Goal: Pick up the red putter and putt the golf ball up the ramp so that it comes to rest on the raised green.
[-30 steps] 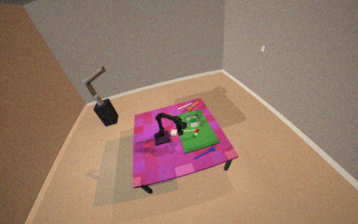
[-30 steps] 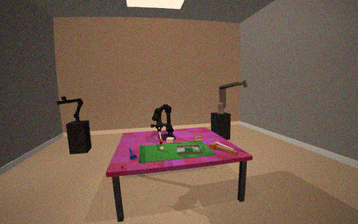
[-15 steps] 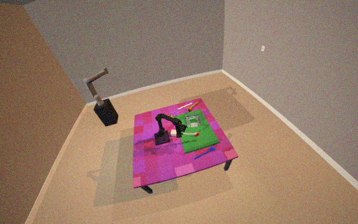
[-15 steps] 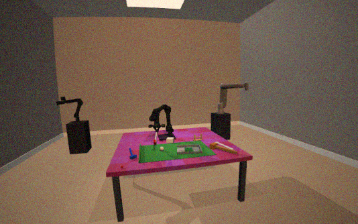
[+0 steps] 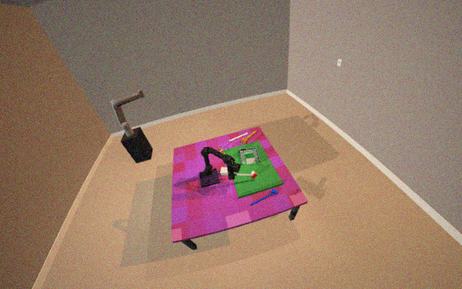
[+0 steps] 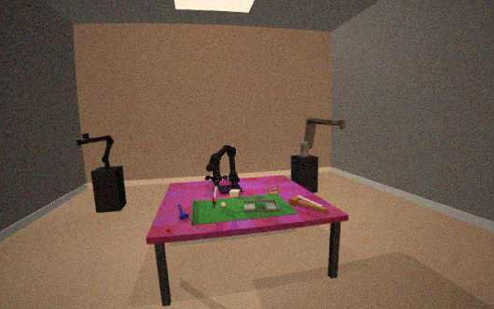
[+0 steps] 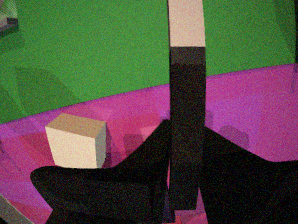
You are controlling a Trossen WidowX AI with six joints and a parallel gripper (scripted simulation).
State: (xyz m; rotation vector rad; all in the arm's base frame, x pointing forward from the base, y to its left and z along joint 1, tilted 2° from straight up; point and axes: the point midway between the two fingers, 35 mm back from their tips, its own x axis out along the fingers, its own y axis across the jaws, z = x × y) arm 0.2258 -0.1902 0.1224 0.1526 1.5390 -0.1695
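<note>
Now: gripper tip 16 cm to the right of the white cube, 8 cm above it and 5 cm past it. Also, from my gripper tip: red putter 12 cm ahead, 2 cm to the right; white golf ball 23 cm ahead, 8 cm below, 2 cm to the left; green mat 25 cm ahead, 15 cm to the left, 10 cm below.
</note>
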